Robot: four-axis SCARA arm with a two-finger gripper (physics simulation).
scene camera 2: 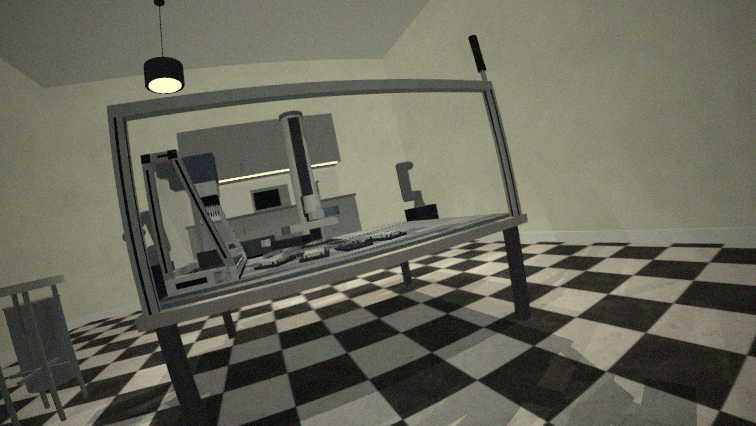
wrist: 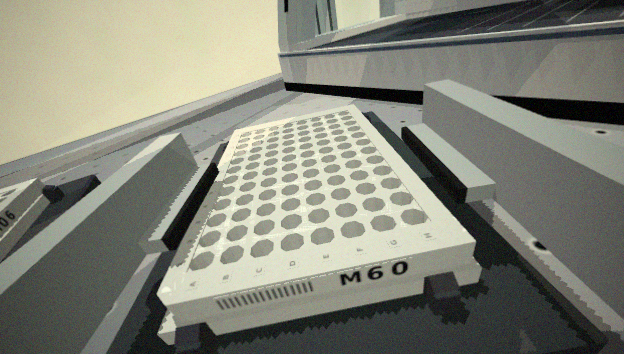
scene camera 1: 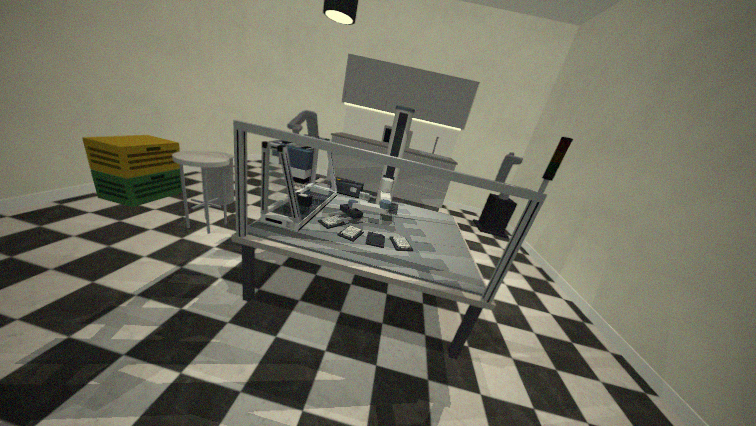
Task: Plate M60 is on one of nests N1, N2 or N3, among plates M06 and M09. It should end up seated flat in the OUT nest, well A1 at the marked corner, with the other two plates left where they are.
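Places are measured from the arm's base along level axes (x back, y left, z down), in metres.
Where they show: gripper, between the fingertips: (scene camera 2: 273, 255) (wrist: 303, 132) (scene camera 1: 332, 217).
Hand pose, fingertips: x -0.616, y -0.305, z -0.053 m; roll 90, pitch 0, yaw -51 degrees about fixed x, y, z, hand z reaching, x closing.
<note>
Things, the pixels of their top centre, and the offset from my fingertips. "spot": a spot on its surface instead.
- Plate M60, centre of its top: (wrist: 298, 159) (scene camera 2: 274, 258) (scene camera 1: 332, 219) dx -0.006, dy +0.002, dz +0.014 m
- Plate M06, a spot on its surface: (wrist: 16, 216) spot: dx -0.109, dy +0.120, dz +0.021 m
- slanted-frame device, a spot on its surface: (scene camera 2: 203, 211) (scene camera 1: 290, 189) spot: dx -0.234, dy -0.217, dz -0.224 m
- aluminium guard frame, a spot on its surface: (scene camera 2: 296, 87) spot: dx -0.428, dy +0.158, dz -0.551 m
Plate M60 (wrist: 374, 274) is white, with many round wells, and rests on a dark nest (wrist: 350, 327) in the wrist view; its label side faces the camera. My gripper (wrist: 303, 132) (scene camera 1: 351, 212) is open, with one finger along each long side of M60 and the dark pads close to its edges. No grip on the plate shows. Plate M06 (wrist: 16, 216) is partly visible at the left of the wrist view. In scene camera 1, white plates (scene camera 1: 331, 221) (scene camera 1: 350, 231) (scene camera 1: 401, 242) have unreadable labels, and a dark nest (scene camera 1: 375, 239) bears no plate. The A1 corner mark cannot be made out.
The arm's column (scene camera 1: 400, 134) (scene camera 2: 300, 158) stands behind the plates. A slanted-frame device (scene camera 1: 289, 185) (scene camera 2: 203, 211) stands on the left of the table; a pale housing (wrist: 450, 72) rises behind M60. An aluminium guard frame (scene camera 1: 370, 153) (scene camera 2: 296, 87) crosses the table's front.
</note>
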